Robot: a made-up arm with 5 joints. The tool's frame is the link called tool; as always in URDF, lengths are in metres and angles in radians. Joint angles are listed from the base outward.
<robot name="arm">
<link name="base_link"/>
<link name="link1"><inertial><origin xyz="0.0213 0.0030 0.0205"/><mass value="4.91"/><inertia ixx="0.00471" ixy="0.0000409" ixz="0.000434" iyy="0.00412" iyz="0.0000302" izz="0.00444"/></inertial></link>
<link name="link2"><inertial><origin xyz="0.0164 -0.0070 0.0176"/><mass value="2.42"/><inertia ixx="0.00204" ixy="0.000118" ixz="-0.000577" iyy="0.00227" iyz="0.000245" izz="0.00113"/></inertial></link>
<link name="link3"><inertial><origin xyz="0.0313 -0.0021 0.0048"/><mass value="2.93"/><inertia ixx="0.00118" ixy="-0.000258" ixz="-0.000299" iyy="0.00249" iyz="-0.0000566" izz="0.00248"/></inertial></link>
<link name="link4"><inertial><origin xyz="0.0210 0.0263 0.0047"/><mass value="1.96"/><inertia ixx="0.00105" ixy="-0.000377" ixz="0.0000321" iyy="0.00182" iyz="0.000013" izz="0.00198"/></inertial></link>
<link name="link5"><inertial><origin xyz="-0.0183 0.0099 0.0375"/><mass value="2.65"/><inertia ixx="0.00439" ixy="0" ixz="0" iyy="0.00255" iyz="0" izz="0.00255"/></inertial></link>
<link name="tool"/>
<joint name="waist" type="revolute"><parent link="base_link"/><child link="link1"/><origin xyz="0.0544 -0.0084 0.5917" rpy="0 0 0"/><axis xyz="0 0 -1"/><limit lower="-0.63" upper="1.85"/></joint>
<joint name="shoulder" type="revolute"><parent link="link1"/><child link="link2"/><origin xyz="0.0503 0.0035 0.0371" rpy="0 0 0"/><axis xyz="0 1 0"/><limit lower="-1.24" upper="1.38"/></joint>
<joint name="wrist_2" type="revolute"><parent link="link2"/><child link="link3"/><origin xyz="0.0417 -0.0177 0.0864" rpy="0 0 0"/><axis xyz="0 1 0"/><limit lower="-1.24" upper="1.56"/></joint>
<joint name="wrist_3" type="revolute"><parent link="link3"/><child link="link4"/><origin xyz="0.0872 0.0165 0.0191" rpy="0 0 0"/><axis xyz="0 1 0"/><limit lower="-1.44" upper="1.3"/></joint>
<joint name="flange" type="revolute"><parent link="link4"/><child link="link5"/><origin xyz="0.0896 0.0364 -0.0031" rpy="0 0 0"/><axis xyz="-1 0 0"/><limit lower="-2.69" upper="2.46"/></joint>
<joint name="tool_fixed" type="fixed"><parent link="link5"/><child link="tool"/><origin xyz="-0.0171 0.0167 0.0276" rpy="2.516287 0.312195 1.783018"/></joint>
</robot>
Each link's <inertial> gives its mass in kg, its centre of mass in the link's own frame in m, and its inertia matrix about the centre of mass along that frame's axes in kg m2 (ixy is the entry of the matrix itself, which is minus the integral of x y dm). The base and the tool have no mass. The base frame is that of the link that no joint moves.
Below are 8 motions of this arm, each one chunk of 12 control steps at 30 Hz.
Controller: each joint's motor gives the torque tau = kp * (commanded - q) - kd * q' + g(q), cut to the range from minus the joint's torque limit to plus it. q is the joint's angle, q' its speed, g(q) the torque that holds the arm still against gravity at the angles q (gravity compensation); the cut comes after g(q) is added. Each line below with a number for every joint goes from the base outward.
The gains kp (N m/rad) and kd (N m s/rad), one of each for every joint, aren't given. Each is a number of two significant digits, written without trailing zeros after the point. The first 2 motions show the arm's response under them.
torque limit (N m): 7.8 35 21 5.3 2.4
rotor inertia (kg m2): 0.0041 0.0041 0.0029 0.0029 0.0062
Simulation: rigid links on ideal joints. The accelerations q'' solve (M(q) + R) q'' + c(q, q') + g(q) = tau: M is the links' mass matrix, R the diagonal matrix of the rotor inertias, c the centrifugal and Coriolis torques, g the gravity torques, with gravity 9.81 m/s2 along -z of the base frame. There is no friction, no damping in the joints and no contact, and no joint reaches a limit. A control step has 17 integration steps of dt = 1/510 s. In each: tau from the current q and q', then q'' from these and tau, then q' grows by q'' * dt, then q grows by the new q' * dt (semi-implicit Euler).
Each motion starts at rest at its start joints. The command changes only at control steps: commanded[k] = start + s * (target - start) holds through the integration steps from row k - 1 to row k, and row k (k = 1, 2, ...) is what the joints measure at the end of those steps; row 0 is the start. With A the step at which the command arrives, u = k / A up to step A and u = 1 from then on. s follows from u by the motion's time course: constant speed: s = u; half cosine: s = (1 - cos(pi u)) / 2; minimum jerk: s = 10 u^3 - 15 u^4 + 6 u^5; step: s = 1 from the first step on.
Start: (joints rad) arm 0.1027 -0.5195 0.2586 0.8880 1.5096
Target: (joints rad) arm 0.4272 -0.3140 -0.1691 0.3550 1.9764
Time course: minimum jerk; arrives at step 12
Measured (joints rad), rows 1 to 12:
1: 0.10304 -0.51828 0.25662 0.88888 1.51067
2: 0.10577 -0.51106 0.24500 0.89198 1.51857
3: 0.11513 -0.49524 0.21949 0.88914 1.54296
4: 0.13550 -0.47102 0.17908 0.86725 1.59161
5: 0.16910 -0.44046 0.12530 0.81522 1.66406
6: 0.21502 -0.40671 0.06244 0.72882 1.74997
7: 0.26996 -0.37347 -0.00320 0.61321 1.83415
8: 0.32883 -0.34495 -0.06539 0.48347 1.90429
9: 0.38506 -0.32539 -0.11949 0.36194 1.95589
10: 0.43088 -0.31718 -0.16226 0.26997 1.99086
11: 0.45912 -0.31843 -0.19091 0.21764 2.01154
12: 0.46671 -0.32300 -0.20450 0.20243 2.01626
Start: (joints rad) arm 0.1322 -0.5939 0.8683 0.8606 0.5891
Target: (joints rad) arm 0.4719 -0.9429 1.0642 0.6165 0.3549
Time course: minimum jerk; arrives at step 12
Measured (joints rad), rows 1 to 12:
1: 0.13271 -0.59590 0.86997 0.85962 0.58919
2: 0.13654 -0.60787 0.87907 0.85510 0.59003
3: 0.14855 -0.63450 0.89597 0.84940 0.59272
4: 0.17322 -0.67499 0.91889 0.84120 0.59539
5: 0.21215 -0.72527 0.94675 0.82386 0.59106
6: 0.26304 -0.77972 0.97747 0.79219 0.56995
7: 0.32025 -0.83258 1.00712 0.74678 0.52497
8: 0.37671 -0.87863 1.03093 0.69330 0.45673
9: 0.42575 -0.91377 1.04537 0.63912 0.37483
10: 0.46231 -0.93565 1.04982 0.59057 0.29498
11: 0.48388 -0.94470 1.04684 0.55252 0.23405
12: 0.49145 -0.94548 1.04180 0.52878 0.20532
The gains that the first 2 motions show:
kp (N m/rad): 89 280 56 7.2 4.8
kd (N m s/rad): 2.9 2.5 0.77 0.13 0.11
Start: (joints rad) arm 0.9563 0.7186 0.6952 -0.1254 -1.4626
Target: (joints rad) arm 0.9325 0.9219 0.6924 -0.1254 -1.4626
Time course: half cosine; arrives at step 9
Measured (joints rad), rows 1 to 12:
1: 0.95620 0.72475 0.69178 -0.13013 -1.46244
2: 0.95577 0.74365 0.68473 -0.14735 -1.45991
3: 0.95460 0.77256 0.67899 -0.17222 -1.45213
4: 0.95219 0.80669 0.67578 -0.19005 -1.43989
5: 0.94823 0.84277 0.67543 -0.19284 -1.42749
6: 0.94287 0.87690 0.67950 -0.17963 -1.42038
7: 0.93681 0.90484 0.68819 -0.15154 -1.42307
8: 0.93120 0.92298 0.70000 -0.11202 -1.43757
9: 0.92732 0.92881 0.71268 -0.06791 -1.46269
10: 0.92605 0.92755 0.72017 -0.03226 -1.49428
11: 0.92732 0.92674 0.71993 -0.02078 -1.52390
12: 0.93018 0.92634 0.71573 -0.03585 -1.54088

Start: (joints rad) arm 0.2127 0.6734 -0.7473 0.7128 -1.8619
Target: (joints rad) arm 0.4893 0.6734 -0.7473 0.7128 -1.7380
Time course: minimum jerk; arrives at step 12
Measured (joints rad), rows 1 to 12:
1: 0.21286 0.67340 -0.74730 0.71284 -1.86175
2: 0.21416 0.67341 -0.74726 0.71317 -1.86056
3: 0.21896 0.67344 -0.74714 0.71412 -1.85646
4: 0.23054 0.67353 -0.74685 0.71573 -1.84735
5: 0.25205 0.67376 -0.74636 0.71736 -1.83188
6: 0.28526 0.67412 -0.74570 0.71773 -1.81021
7: 0.32964 0.67456 -0.74509 0.71552 -1.78428
8: 0.38198 0.67487 -0.74490 0.71032 -1.75773
9: 0.43680 0.67477 -0.74556 0.70315 -1.73522
10: 0.48738 0.67410 -0.74731 0.69605 -1.72123
11: 0.52715 0.67298 -0.74985 0.69095 -1.71820
12: 0.55133 0.67186 -0.75229 0.68886 -1.72501

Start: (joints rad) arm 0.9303 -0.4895 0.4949 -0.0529 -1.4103
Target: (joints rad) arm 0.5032 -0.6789 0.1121 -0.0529 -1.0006
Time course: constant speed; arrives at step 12
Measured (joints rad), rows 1 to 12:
1: 0.92269 -0.50058 0.48430 -0.01635 -1.41313
2: 0.89954 -0.51841 0.45638 0.04040 -1.41835
3: 0.86177 -0.53443 0.42365 0.06388 -1.41430
4: 0.81589 -0.54906 0.39089 0.05032 -1.38710
5: 0.76917 -0.56508 0.35437 0.02349 -1.33157
6: 0.72627 -0.58314 0.31328 -0.00472 -1.25435
7: 0.68829 -0.60183 0.27042 -0.03582 -1.16955
8: 0.65356 -0.62024 0.22876 -0.06925 -1.09201
9: 0.61959 -0.63827 0.18960 -0.09831 -1.03194
10: 0.58495 -0.65561 0.15351 -0.11664 -0.99229
11: 0.54975 -0.67185 0.12100 -0.12163 -0.96946
12: 0.51473 -0.68688 0.09214 -0.11341 -0.95660

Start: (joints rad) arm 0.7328 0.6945 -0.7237 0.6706 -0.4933
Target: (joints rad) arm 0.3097 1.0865 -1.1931 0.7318 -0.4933
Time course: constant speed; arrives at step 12
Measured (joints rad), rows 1 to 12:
1: 0.72855 0.72626 -0.77206 0.67102 -0.50247
2: 0.71512 0.76152 -0.80843 0.64461 -0.52380
3: 0.69103 0.79597 -0.84379 0.63137 -0.54943
4: 0.65693 0.82830 -0.88209 0.64390 -0.56841
5: 0.61484 0.86066 -0.92060 0.66743 -0.57251
6: 0.56756 0.89445 -0.95655 0.68769 -0.55896
7: 0.51803 0.92895 -0.99082 0.70332 -0.53097
8: 0.46875 0.96292 -1.02602 0.71810 -0.49626
9: 0.42157 0.99590 -1.06359 0.73203 -0.46408
10: 0.37770 1.02822 -1.10328 0.74154 -0.44177
11: 0.33780 1.06029 -1.14423 0.74424 -0.43283
12: 0.30200 1.09222 -1.18591 0.74124 -0.43672

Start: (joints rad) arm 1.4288 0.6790 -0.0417 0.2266 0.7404
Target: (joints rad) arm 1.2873 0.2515 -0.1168 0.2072 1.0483
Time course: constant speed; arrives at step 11
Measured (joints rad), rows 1 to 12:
1: 1.42840 0.64590 -0.01719 0.25453 0.74548
2: 1.42485 0.60269 -0.02290 0.32747 0.77223
3: 1.41605 0.55986 -0.03729 0.35729 0.81922
4: 1.40156 0.52031 -0.05100 0.32443 0.87328
5: 1.38300 0.48086 -0.06599 0.26396 0.91780
6: 1.36275 0.43882 -0.08439 0.21168 0.94299
7: 1.34288 0.39567 -0.10382 0.17630 0.94962
8: 1.32486 0.35396 -0.11956 0.15145 0.94618
9: 1.30955 0.31437 -0.12959 0.13560 0.94411
10: 1.29706 0.27608 -0.13511 0.13281 0.95323
11: 1.28676 0.23845 -0.13783 0.14383 0.97848
12: 1.27769 0.23389 -0.16312 0.13559 1.01074

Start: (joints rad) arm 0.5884 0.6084 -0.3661 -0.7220 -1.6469
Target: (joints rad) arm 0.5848 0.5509 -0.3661 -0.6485 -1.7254
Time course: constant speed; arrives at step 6
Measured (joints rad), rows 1 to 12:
1: 0.58829 0.59983 -0.35987 -0.70949 -1.65095
2: 0.58799 0.58922 -0.36137 -0.68359 -1.66352
3: 0.58751 0.57849 -0.36417 -0.66461 -1.68293
4: 0.58692 0.56865 -0.36540 -0.65849 -1.70404
5: 0.58624 0.55901 -0.36595 -0.65645 -1.72198
6: 0.58548 0.54904 -0.36705 -0.65060 -1.73453
7: 0.58476 0.54756 -0.37455 -0.65369 -1.73833
8: 0.58420 0.54834 -0.37398 -0.66876 -1.73152
9: 0.58387 0.54940 -0.37146 -0.67615 -1.71880
10: 0.58378 0.54975 -0.37000 -0.67030 -1.70737
11: 0.58389 0.54995 -0.36905 -0.65941 -1.70272
12: 0.58413 0.55049 -0.36748 -0.65115 -1.70634

